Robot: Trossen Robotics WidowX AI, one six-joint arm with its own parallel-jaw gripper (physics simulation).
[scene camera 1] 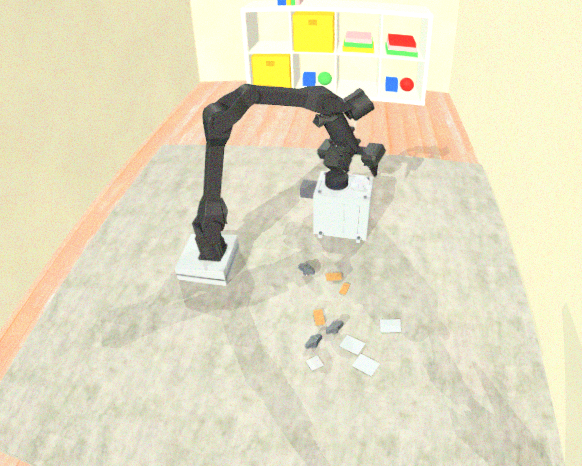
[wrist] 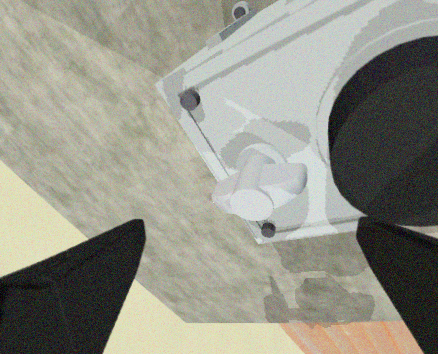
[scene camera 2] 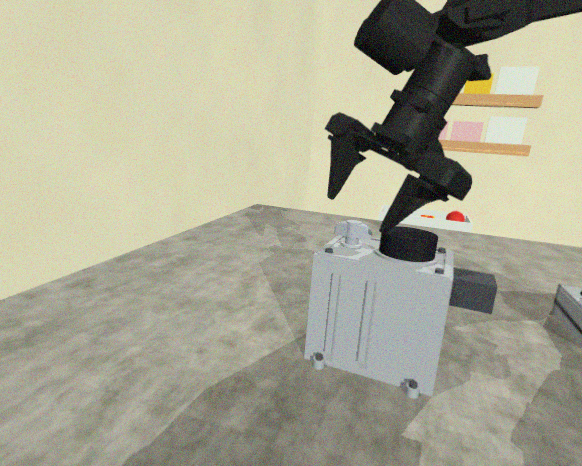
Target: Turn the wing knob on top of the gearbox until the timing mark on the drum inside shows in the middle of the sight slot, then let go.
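Frame: origin at the arm's base, x ahead, y left, z up, level; centimetres.
Where they show: gripper, between the fingertips: [scene camera 1: 361, 173] [wrist: 250, 228] [scene camera 2: 354, 214]; arm's base, origin of its link: [scene camera 1: 212, 252].
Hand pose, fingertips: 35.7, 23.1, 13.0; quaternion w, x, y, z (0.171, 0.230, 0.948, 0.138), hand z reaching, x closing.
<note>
Each offset is from my fingertips to the top centre of the thing, as dx, dy, dz. "spot": to the spot under its first point. Level surfaces: height alone.
The pale gearbox @(-6.8, -0.2, -0.6) [scene camera 1: 342, 215] [scene camera 2: 380, 320] [wrist: 280, 82] stands upright on the mat. Its pale wing knob @(+0.0, -0.4, -0.6) [scene camera 1: 359, 184] [scene camera 2: 356, 233] [wrist: 260, 182] is on top, near one corner, beside a wide black round cap @(spot: -6.5, -2.5, -1.3) [scene camera 1: 336, 180] [scene camera 2: 408, 244] [wrist: 390, 145]. My gripper [scene camera 1: 357, 172] [scene camera 2: 357, 215] [wrist: 250, 228] is open, tilted above the gearbox top, with nothing between its fingers. In scene camera 2 one fingertip is at the cap's upper edge and the other is higher, up and left of the knob; whether the first touches the cap is unclear. I cannot make out the sight slot or timing mark.
A dark block @(spot: -14.5, -2.2, -5.4) [scene camera 1: 307, 189] [scene camera 2: 473, 291] sticks out from the gearbox side. Orange pieces @(-4.2, -21.9, -17.1) [scene camera 1: 334, 276], dark grey pieces @(-1.5, -38.8, -15.0) [scene camera 1: 334, 327] and pale flat plates @(+6.7, -47.0, -17.5) [scene camera 1: 366, 364] lie on the mat @(dz -17.8) [scene camera 1: 150, 390]. A white shelf unit [scene camera 1: 427, 60] stands at the back.
</note>
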